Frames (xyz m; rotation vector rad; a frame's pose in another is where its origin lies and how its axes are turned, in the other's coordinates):
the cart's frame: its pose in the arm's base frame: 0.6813 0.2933 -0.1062 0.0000 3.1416 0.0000
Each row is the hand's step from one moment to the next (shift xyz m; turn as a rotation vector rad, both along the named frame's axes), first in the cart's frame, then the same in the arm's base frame.
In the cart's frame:
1: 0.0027 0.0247 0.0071 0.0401 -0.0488 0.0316
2: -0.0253 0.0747 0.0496 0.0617 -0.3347 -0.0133
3: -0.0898 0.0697 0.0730 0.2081 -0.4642 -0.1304
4: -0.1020 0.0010 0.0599 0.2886 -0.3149 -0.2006
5: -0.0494 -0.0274 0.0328 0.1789 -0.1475 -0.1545
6: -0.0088 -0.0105 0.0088 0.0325 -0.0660 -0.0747
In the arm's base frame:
1: -0.0027 0.0247 -0.0071 -0.0401 -0.0488 -0.0316
2: 0.0253 0.0747 -0.0496 -0.0617 -0.3347 0.0133
3: 0.0898 0.0697 -0.0730 -0.2081 -0.4642 0.1304
4: 0.1020 0.0010 -0.0599 -0.2886 -0.3149 0.2006
5: 0.0494 -0.0274 -0.0328 -0.1789 -0.1475 0.1545
6: 0.0088 -0.0105 -0.0088 -0.0325 -0.0660 0.0747

